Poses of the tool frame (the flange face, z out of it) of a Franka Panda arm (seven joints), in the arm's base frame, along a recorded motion.
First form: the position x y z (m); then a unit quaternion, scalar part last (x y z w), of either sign.
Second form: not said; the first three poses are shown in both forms.
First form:
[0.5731 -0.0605 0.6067 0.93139 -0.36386 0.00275 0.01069]
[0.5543 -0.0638 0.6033 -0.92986 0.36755 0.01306 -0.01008]
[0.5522 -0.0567 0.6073 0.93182 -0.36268 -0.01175 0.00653]
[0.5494 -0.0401 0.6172 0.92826 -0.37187 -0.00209 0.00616]
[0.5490 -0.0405 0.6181 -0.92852 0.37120 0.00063 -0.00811]
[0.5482 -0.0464 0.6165 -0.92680 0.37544 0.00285 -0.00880]
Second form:
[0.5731 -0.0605 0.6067 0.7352 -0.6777 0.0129 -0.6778 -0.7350 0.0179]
[0.5543 -0.0638 0.6033 0.7295 -0.6838 -0.0169 -0.6833 -0.7296 0.0283]
[0.5522 -0.0567 0.6073 0.7367 -0.6761 -0.0172 -0.6757 -0.7368 0.0207]
[0.5494 -0.0401 0.6172 0.7234 -0.6904 0.0007 -0.6904 -0.7233 0.0130]
[0.5490 -0.0405 0.6181 0.7244 -0.6893 0.0049 -0.6893 -0.7243 0.0155]
[0.5482 -0.0464 0.6165 0.7181 -0.6960 0.0013 -0.6959 -0.7179 0.0185]

